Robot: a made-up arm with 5 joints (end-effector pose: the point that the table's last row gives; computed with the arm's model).
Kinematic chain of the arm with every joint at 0, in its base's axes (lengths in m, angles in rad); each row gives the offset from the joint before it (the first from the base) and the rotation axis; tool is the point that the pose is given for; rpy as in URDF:
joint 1: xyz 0.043 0 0.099 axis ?
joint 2: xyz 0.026 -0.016 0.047 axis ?
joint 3: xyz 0.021 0 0.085 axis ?
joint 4: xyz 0.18 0 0.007 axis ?
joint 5: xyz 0.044 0.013 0 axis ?
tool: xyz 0 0 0 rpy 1.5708 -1.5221 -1.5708
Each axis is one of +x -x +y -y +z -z.
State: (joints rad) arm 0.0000 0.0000 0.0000 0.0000 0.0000
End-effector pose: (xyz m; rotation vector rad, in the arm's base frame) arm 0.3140 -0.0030 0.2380 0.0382 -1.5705 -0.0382
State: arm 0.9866 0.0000 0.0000 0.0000 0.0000
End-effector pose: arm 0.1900 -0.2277 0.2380 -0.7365 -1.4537 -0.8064
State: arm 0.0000 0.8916 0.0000 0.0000 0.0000
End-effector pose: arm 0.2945 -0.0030 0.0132 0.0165 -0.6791 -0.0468
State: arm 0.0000 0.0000 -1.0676 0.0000 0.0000
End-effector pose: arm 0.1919 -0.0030 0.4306 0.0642 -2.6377 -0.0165
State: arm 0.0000 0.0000 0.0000 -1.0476 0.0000
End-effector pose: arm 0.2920 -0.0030 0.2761 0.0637 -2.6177 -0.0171
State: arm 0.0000 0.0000 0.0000 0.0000 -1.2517
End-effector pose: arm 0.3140 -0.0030 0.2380 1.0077 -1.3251 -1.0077
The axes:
joint 1: -z
joint 2: +y
joint 3: +y
joint 4: +y
joint 5: -x

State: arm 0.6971 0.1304 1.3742 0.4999 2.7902
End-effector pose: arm 0.0858 -0.0397 0.0085 0.5125 -0.0767 2.0071
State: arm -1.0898 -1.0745 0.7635 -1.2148 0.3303
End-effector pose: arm 0.1069 0.1160 0.3106 1.2214 -2.8563 0.0443
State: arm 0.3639 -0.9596 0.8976 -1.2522 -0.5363
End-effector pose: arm 0.1904 -0.0593 0.2727 0.3209 -2.8907 -0.1714
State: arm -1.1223 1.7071 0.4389 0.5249 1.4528
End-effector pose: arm 0.0353 -0.0228 -0.0612 0.1990 1.4033 2.2029
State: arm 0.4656 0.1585 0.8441 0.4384 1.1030
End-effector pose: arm 0.1923 -0.0784 0.0350 -0.0907 -0.0955 0.5879
